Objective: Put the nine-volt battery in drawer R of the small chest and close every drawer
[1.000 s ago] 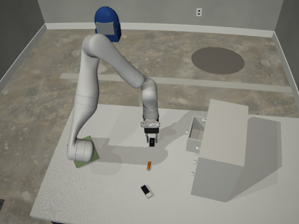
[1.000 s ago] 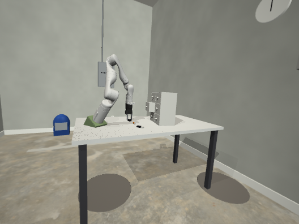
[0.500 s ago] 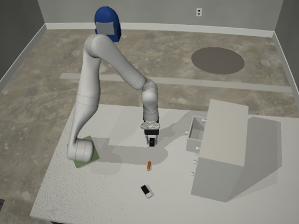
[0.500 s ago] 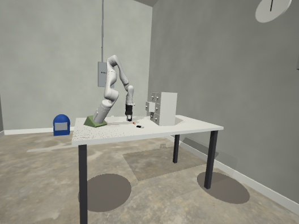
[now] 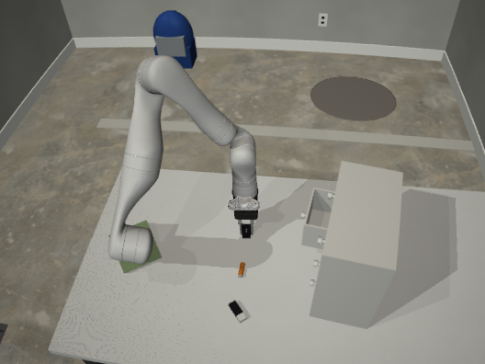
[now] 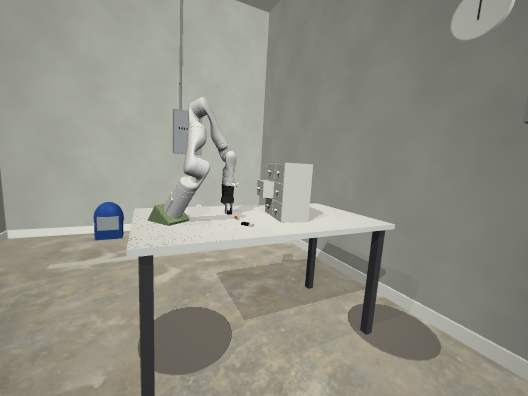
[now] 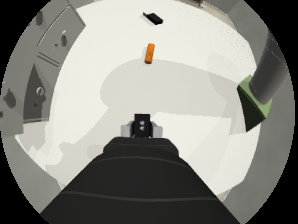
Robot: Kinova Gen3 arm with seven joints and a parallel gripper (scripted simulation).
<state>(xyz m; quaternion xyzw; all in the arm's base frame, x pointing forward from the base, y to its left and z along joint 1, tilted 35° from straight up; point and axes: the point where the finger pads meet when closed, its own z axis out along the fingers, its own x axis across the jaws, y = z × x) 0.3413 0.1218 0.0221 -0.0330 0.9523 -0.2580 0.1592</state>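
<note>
The nine-volt battery lies 10 mm to the left of my hand and 10 mm below it. The rest, counted from my hand: black-and-white block: 290 mm to the right, 20 mm behind, 10 mm below; orange cylinder: 150 mm to the right, 10 mm below, 10 mm behind.
</note>
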